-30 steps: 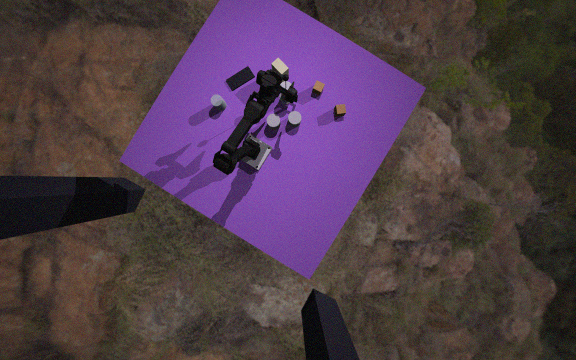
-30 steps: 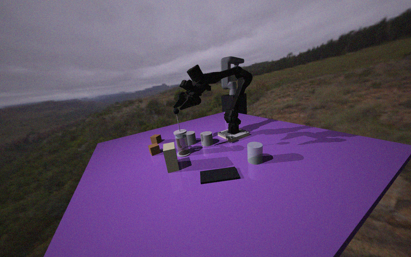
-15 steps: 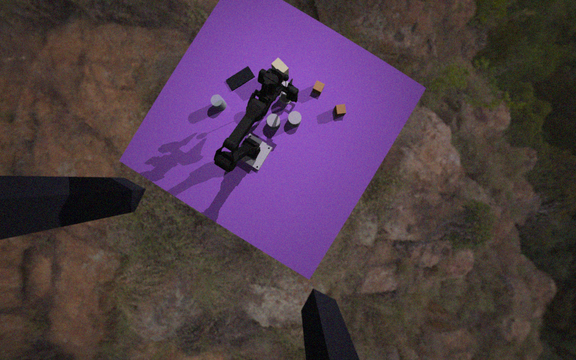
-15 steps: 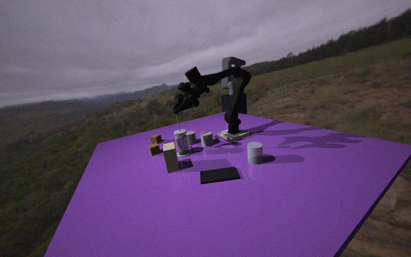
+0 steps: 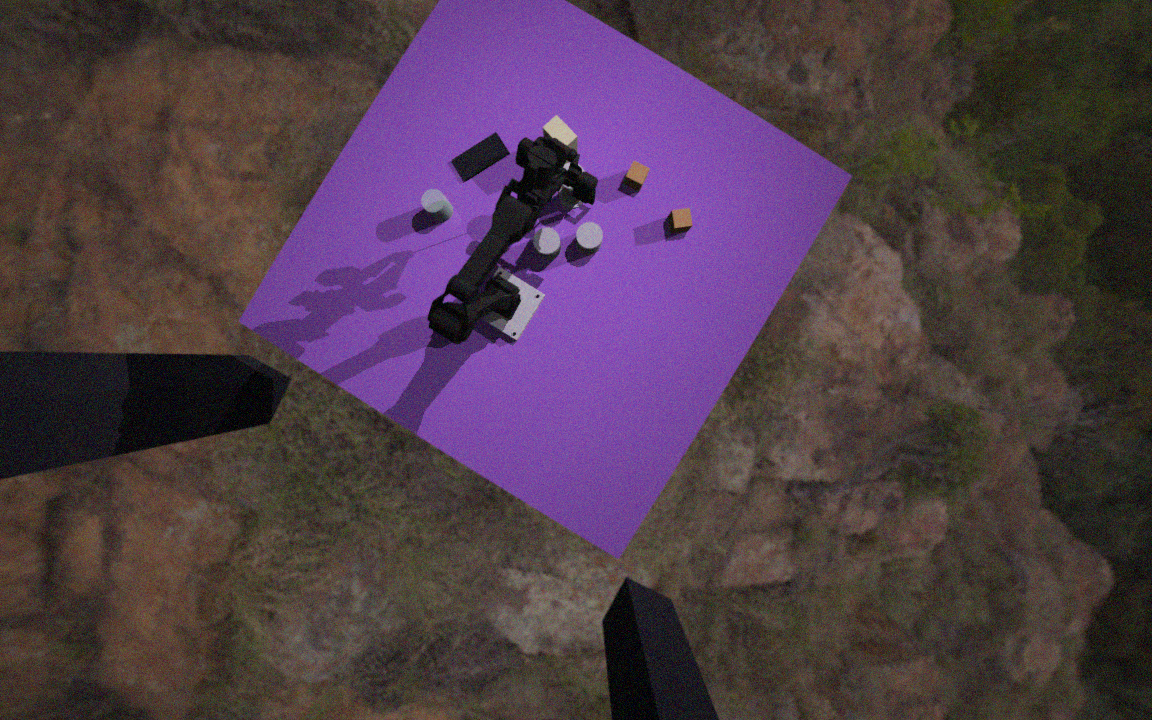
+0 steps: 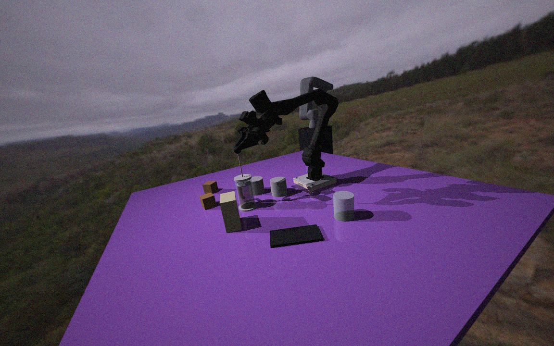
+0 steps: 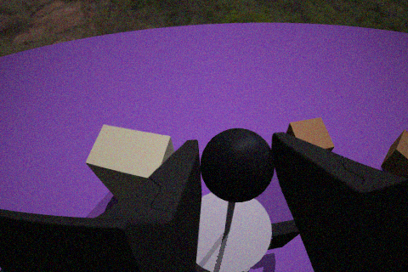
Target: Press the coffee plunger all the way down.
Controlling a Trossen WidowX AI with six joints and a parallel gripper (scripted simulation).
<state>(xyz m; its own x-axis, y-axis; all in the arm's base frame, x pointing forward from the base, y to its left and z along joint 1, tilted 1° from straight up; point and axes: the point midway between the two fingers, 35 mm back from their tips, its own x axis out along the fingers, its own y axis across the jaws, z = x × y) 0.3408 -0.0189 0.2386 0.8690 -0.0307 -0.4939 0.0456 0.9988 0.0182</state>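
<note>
Now: gripper tip 10 mm past the coffee press, 20 mm to the left of it and 120 mm above it. The rest, counted from my gripper tip: flat black slab 30 mm behind, 280 mm to the left, 240 mm below; then tall cream block 90 mm ahead, 90 mm to the left, 190 mm below.
</note>
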